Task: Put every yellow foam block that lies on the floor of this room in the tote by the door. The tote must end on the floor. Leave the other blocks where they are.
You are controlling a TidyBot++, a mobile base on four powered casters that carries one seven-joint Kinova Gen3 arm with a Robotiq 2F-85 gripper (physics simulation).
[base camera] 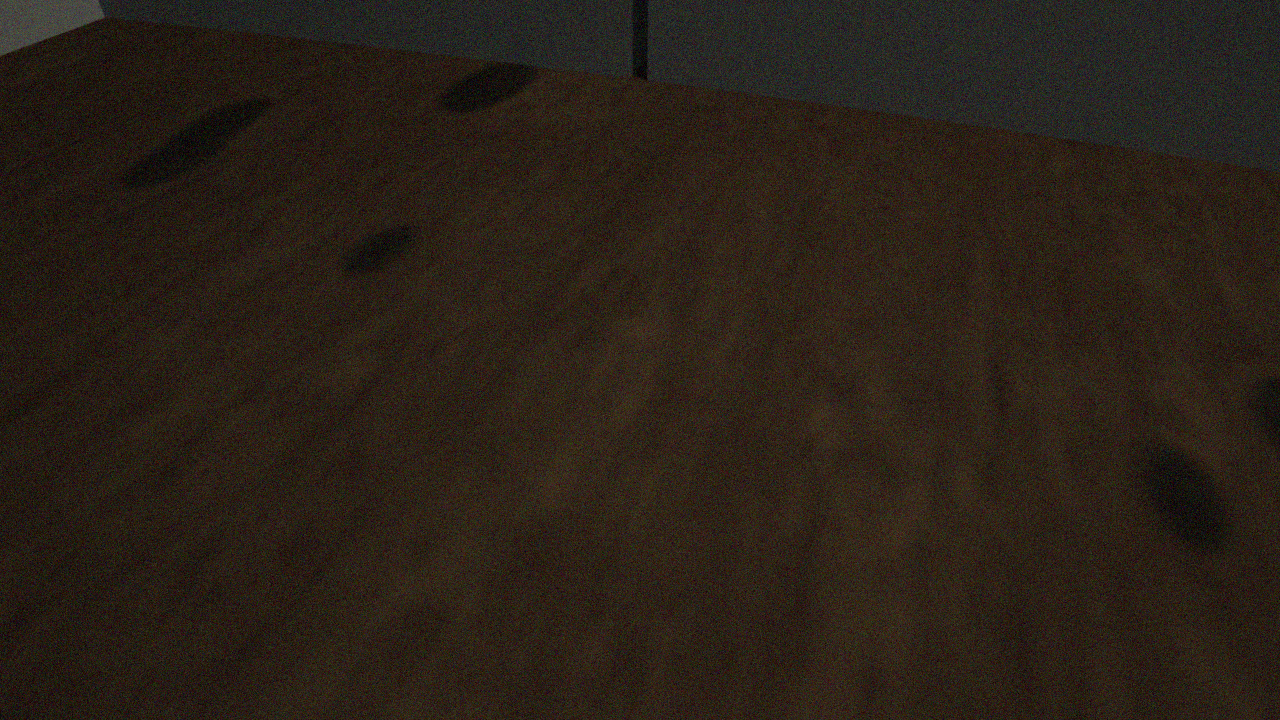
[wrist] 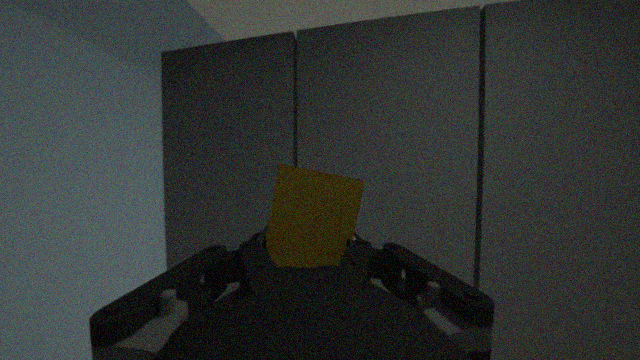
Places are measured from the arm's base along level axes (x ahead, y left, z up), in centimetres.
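Where they show: gripper, fingertip midpoint: [wrist: 306,237].
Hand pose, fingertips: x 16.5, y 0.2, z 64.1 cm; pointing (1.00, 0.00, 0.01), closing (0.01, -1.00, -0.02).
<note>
After its pixels a point has its place.
A yellow foam block [wrist: 315,217] {x 13.1, y -0.5, z 66.7 cm} is held between the fingertips of my gripper [wrist: 306,237] {x 16.5, y 0.2, z 64.1 cm} in the wrist view, slightly tilted, in front of a grey panelled surface. The gripper is shut on it. The gripper does not show in the base camera view. The tote and the door do not show in either view, and no yellow block shows on the floor in the base camera view.
Tall grey panels [base camera: 895,53] {x 98.1, y -23.4, z -32.7 cm} [wrist: 390,125] {x 92.8, y -43.5, z 94.9 cm} with dark seams stand at the far edge of the dark brown wooden floor [base camera: 626,402] {x 46.3, y 2.8, z -39.7 cm}. A pale blue wall [wrist: 80,175] {x 92.5, y 107.2, z 69.2 cm} is on the left in the wrist view. Several dark oval patches show on the floor.
</note>
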